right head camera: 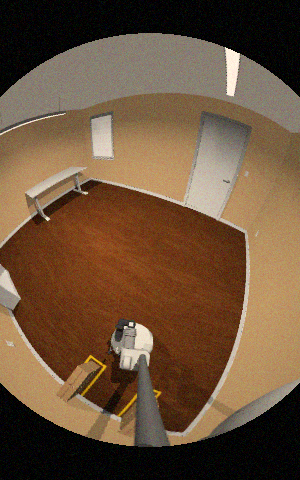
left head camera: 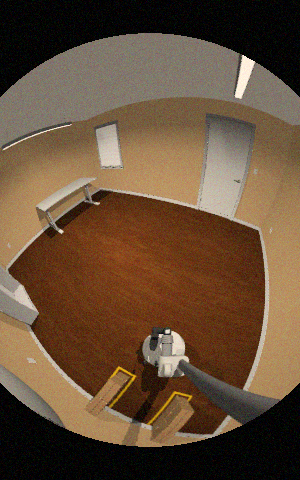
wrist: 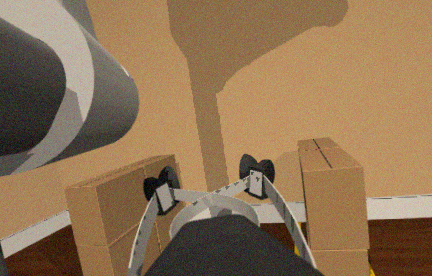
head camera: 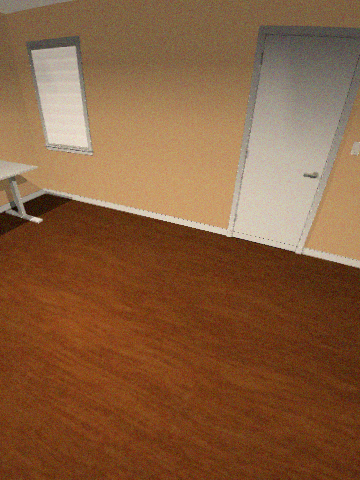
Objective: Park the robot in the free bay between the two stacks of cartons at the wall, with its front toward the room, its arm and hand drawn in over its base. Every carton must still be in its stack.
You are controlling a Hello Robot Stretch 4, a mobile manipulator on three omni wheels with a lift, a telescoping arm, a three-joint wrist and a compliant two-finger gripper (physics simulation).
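Places are measured from the robot's base along level axes (x ahead, y left, z up), in millimetres.
Where they show: gripper, between the fingertips: (right head camera: 113,356) (left head camera: 149,365) (wrist: 209,175).
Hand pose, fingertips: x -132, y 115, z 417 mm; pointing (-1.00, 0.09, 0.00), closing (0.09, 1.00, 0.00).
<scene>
Things, the pixels of their top centre, and the offset from my fingertips. "spot": a spot on its surface instead. Level surfaces: height alone.
- Yellow tape, a spot on its surface: (left head camera: 127,372) (right head camera: 98,361) spot: dy +239, dx -210, dz -443 mm
- left stack, centre of its top: (wrist: 107,175) dy -285, dx -633, dz -84 mm
- right stack, a spot on its surface: (wrist: 334,210) spot: dy +270, dx -235, dz -175 mm
- white table, height of its surface: dz +254 mm
Two carton stacks stand upright at the wall. The left one (left head camera: 109,392) (right head camera: 79,381) and the right one (left head camera: 172,419) (right head camera: 128,418) show low in both side head views, the right one partly behind the mast in the right head view. Yellow tape (left head camera: 127,372) (right head camera: 98,361) edges them. The robot's white base (left head camera: 177,347) (right head camera: 145,339) is on the room side of the stacks, outside the bay. The head camera faces the room. My gripper (wrist: 209,175) is open and empty in the wrist view, directed toward the wall between a left stack (wrist: 120,210) and a right stack (wrist: 334,210).
A white door (head camera: 295,145) (left head camera: 226,167) (right head camera: 217,167) and a window (head camera: 59,97) are across the room. A white table (left head camera: 67,194) (right head camera: 57,181) stands at the far left. A grey-white block (left head camera: 17,302) (right head camera: 7,290) stands at the left wall. White baseboard (wrist: 400,206) lines the wall behind the stacks.
</scene>
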